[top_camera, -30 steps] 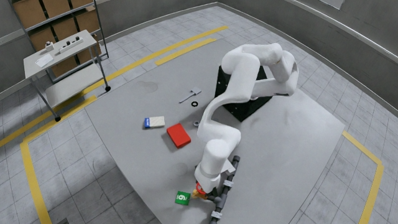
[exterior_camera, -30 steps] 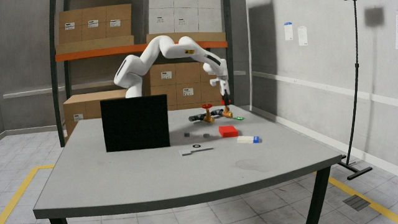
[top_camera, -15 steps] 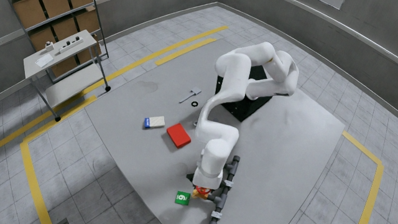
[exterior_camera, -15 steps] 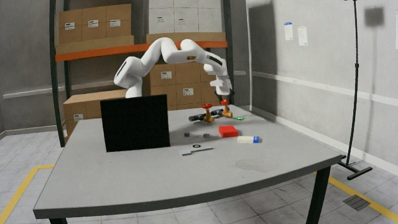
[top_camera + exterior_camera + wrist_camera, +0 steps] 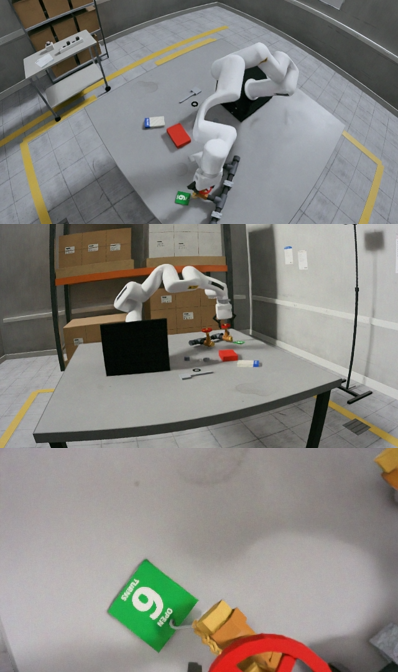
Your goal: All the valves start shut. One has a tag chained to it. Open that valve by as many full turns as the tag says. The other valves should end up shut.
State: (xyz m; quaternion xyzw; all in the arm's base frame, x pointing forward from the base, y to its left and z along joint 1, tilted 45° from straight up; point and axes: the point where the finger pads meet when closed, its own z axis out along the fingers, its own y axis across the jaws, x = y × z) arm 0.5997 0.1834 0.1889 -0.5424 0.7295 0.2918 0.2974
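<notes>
My hand is 70 mm short of the green tag, 30 mm to the left of it and 110 mm above it. From my hand the other things lie so: grey nut (230 mm behind, 320 mm to the right, 110 mm below); white-and-blue box (50 mm behind, 470 mm to the right, 110 mm below); red block (110 mm behind, 320 mm to the right, 100 mm below).
</notes>
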